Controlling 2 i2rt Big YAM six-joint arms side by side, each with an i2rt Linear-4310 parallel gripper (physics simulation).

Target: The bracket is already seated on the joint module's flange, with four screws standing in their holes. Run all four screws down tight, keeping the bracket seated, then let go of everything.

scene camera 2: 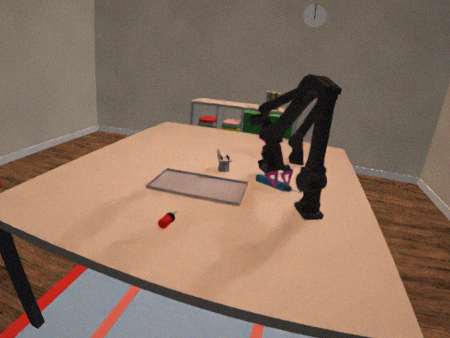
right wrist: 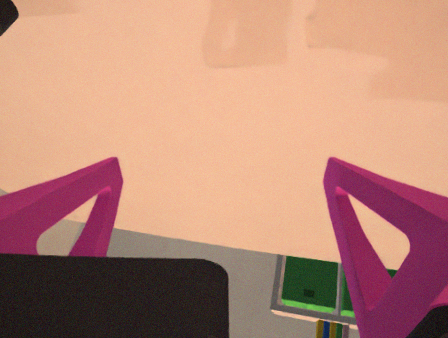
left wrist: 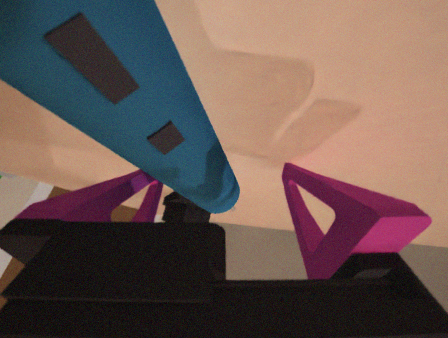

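Seen in the pictures: left gripper, between the fingertips: [scene camera 2: 281, 186] [left wrist: 223, 169]; right gripper, between the fingertips: [right wrist: 223, 168]; left arm's base, origin of its link: [scene camera 2: 307, 211]; right arm's base, origin of its link: [scene camera 2: 295, 161].
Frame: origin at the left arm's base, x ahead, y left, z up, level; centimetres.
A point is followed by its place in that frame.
The grey joint module [scene camera 2: 224, 166] {z 3.3, x 29.4, y -40.4 cm} stands behind the tray with the bracket [scene camera 2: 219, 155] {z 9.4, x 32.5, y -39.8 cm} on top; its screws are too small to make out. A blue screwdriver [scene camera 2: 263, 180] {z 2.6, x 12.6, y -25.1 cm} [left wrist: 165, 90] {z 2.7, x 10.0, y -28.1 cm} with dark patches on its handle lies on the table right of the tray, its thin bit pointing toward the near arm's base. My left gripper [scene camera 2: 279, 184] {z 1.1, x 4.6, y -21.2 cm} [left wrist: 223, 169] {z 1.1, x 4.6, y -21.2 cm} is open, low at the blue handle; in the left wrist view the handle's end reaches between the fingers, closer to the left one. My right gripper [right wrist: 223, 168] {z 6.4, x -7.9, y -76.9 cm} is open and empty over the table's far part, mostly hidden in the scene view.
An empty grey tray [scene camera 2: 200, 187] {z 0.4, x 42.8, y -21.6 cm} lies mid-table. A small red screwdriver [scene camera 2: 166, 220] {z 3.0, x 56.5, y 9.0 cm} with a black collar lies in front of it. The near arm's base [scene camera 2: 309, 210] {z 3.0, x 1.8, y 3.8 cm} stands right of the blue screwdriver. A shelf [scene camera 2: 235, 104] with coloured bins stands beyond the table.
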